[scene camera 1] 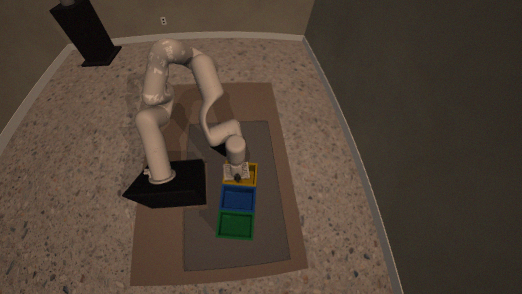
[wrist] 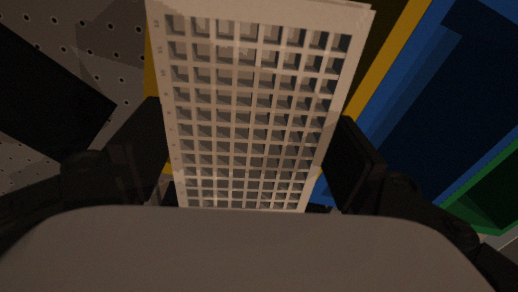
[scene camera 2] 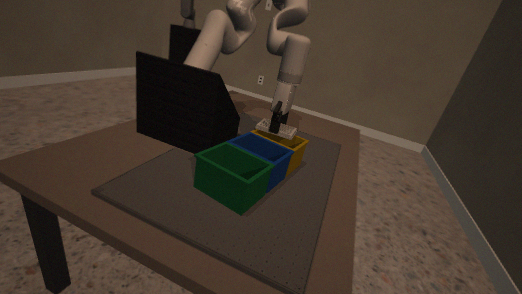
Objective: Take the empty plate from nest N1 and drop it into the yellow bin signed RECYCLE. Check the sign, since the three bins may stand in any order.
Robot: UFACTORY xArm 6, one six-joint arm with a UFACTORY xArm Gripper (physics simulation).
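Frame: origin at the arm's base, x ahead, y left, z up, level; millimetres.
Seen in the pictures: gripper, fingertip midpoint: point(wrist: 250, 130) point(scene camera 2: 277, 128); arm's base, origin of the base link: point(scene camera 1: 162, 177) point(scene camera 2: 188, 83).
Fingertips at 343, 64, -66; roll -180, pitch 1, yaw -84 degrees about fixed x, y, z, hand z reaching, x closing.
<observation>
Offsets run from my fingertips to a thing's top centre, as dx, dy, dz. Level surfaces: height alone.
The white gridded plate @(-2, +0, +8) point(scene camera 1: 228, 172) point(scene camera 2: 288, 131) point(wrist: 247, 117) is held roughly level by my gripper point(scene camera 1: 237, 176) point(scene camera 2: 278, 122) point(wrist: 250, 130), which is shut on its two long sides. The plate is over the yellow bin point(scene camera 1: 253, 175) point(scene camera 2: 297, 156) point(wrist: 384, 60), a little above its rim, and hides part of the opening. No RECYCLE sign can be read in these views. A black nest @(-76, +234, -100) point(scene camera 1: 218, 149) point(wrist: 50, 100) lies beyond the yellow bin, partly hidden by the arm in the first scene view; its label cannot be read.
The blue bin @(+7, -132, -22) point(scene camera 1: 238, 198) point(scene camera 2: 280, 175) point(wrist: 480, 90) stands against the yellow one, with the green bin point(scene camera 1: 235, 225) point(scene camera 2: 225, 185) point(wrist: 500, 200) beyond it, all on the grey perforated board @(dz -122) point(scene camera 1: 272, 225) point(scene camera 2: 280, 240). A black pedestal point(scene camera 1: 180, 192) point(scene camera 2: 175, 100) stands beside the board.
</observation>
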